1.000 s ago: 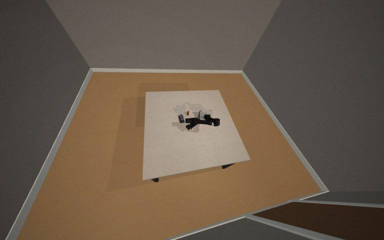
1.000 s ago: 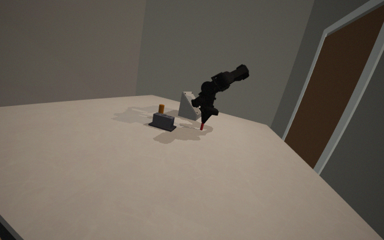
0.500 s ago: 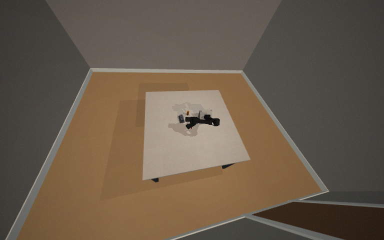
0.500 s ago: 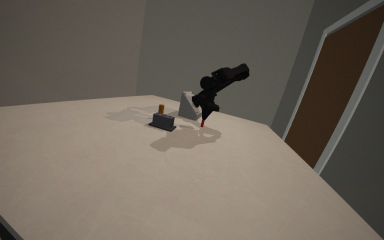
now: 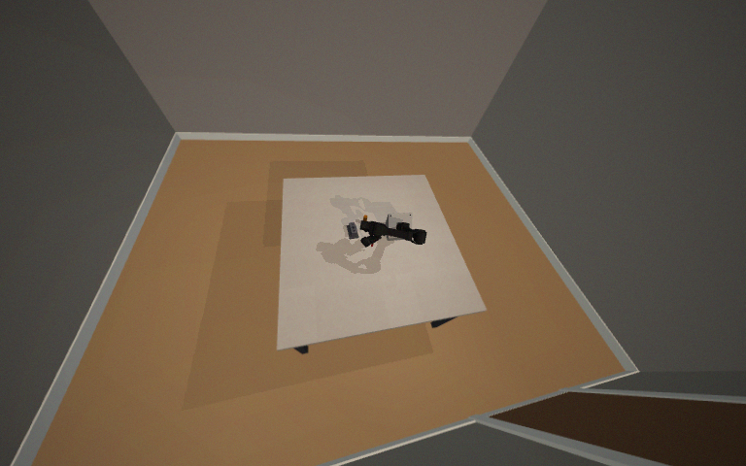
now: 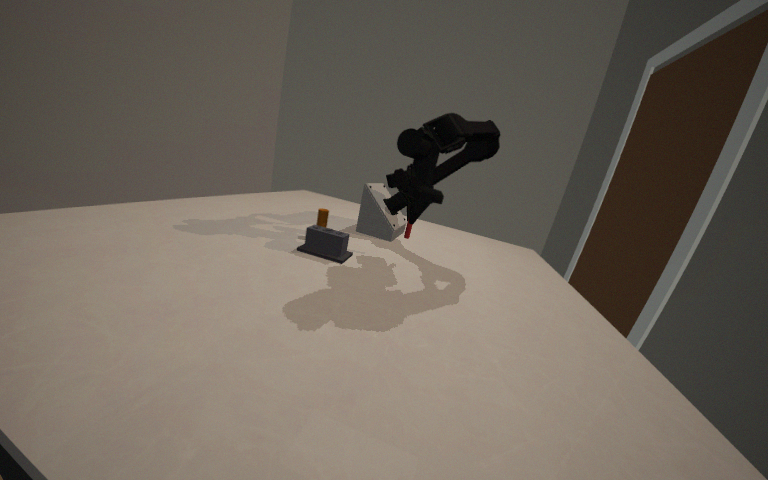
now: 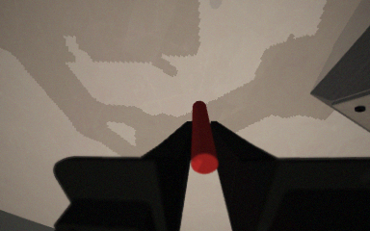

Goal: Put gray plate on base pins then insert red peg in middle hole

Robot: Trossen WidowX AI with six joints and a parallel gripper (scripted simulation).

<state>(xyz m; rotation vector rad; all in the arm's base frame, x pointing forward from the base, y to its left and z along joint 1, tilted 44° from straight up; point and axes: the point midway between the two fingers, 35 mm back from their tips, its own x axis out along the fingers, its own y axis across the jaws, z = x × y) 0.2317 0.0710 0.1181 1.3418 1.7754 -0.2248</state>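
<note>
Now: gripper tip 12 cm short of the gray plate, 17 cm to the left of it and 6 cm above it. Round my gripper tip: orange peg 2 cm ahead, 25 cm to the right, 7 cm below; then dark base 12 cm ahead, 16 cm to the right, 10 cm below; then red peg right at my gripper tip.
</note>
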